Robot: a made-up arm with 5 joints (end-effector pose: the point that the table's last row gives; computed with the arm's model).
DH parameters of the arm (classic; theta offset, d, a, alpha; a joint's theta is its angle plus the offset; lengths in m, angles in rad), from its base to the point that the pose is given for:
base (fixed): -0.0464 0 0.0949 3.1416
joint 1: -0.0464 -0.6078 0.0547 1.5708
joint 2: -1.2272 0 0.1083 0
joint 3: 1.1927 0 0.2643 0
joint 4: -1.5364 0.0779 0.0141 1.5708
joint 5: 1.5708 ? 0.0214 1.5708
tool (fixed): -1.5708 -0.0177 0 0
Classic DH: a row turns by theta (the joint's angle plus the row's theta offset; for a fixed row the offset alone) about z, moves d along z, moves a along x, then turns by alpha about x.
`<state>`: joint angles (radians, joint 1 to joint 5).
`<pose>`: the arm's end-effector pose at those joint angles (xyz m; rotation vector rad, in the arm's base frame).
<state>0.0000 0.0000 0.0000 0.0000 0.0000</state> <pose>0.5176 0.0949 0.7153 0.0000 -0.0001 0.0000</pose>
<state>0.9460 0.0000 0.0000 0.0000 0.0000</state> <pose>0.4227 -0.2893 0.7153 0.0000 -0.0001 -0.9460</pose>
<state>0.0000 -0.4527 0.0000 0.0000 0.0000</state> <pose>0.4335 0.0949 0.8655 0.0000 -0.4528 0.0000</pose>
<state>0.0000 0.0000 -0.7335 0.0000 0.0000</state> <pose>0.4286 0.0949 0.9359 0.0000 -0.7336 0.0000</pose>
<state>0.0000 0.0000 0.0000 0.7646 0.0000</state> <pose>0.4963 0.0949 0.6696 0.0000 0.7645 0.0000</pose>
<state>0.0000 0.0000 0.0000 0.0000 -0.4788</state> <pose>0.5176 0.1006 0.7271 0.4788 -0.0001 0.0000</pose>
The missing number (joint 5, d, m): -0.0675
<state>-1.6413 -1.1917 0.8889 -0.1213 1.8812</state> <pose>0.0204 0.2758 0.7939 -1.0746 -1.5900 0.7334</pose>
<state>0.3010 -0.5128 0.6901 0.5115 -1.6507</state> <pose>0.4794 -0.0256 0.6625 1.6689 0.2851 -0.7924</pose>
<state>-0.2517 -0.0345 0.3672 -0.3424 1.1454</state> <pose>0.4723 0.1656 0.6213 -1.1378 -0.1528 0.2179</pose>
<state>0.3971 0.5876 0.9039 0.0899 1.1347</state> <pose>0.2680 -0.0002 0.3425 -0.5717 1.5003 0.5834</pose>
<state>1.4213 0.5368 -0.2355 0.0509 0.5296</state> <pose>0.2486 -0.4387 0.5726 -0.1858 0.6473 -1.2786</pose>
